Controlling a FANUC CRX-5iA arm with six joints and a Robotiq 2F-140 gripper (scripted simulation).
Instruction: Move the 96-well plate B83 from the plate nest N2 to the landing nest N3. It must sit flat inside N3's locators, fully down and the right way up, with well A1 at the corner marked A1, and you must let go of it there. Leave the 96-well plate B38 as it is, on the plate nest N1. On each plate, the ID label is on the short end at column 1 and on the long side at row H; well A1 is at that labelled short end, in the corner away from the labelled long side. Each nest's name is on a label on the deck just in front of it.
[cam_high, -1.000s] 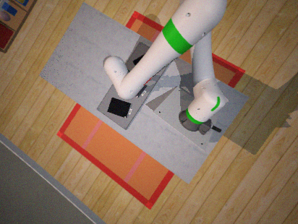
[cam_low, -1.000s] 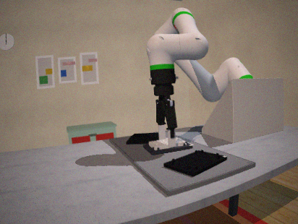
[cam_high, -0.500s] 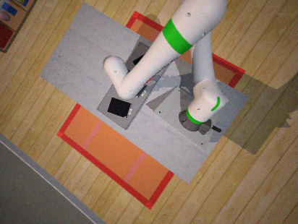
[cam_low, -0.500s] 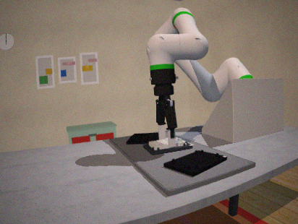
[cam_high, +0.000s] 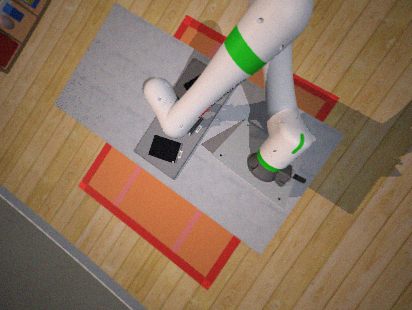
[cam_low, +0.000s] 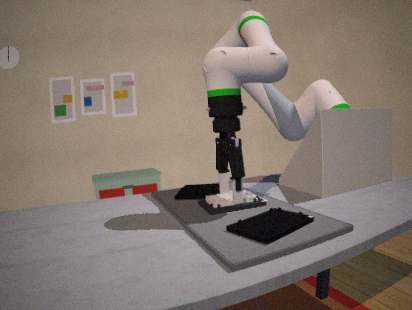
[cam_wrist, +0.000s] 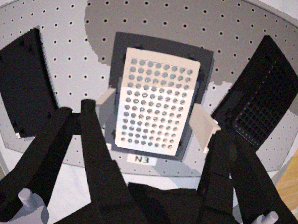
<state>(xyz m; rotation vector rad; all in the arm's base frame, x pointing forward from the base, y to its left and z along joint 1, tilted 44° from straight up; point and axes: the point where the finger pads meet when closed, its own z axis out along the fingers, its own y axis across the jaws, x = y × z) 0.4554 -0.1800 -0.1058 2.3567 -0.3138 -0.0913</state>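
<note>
My hand is 2 cm above the white 96-well plate. The rest, counted from my hand: black nest: 21 cm to the left, 4 cm below, 3 cm ahead; then dark grey nest: 4 cm below; then black well plate: 17 cm to the right, 2 cm below.
</note>
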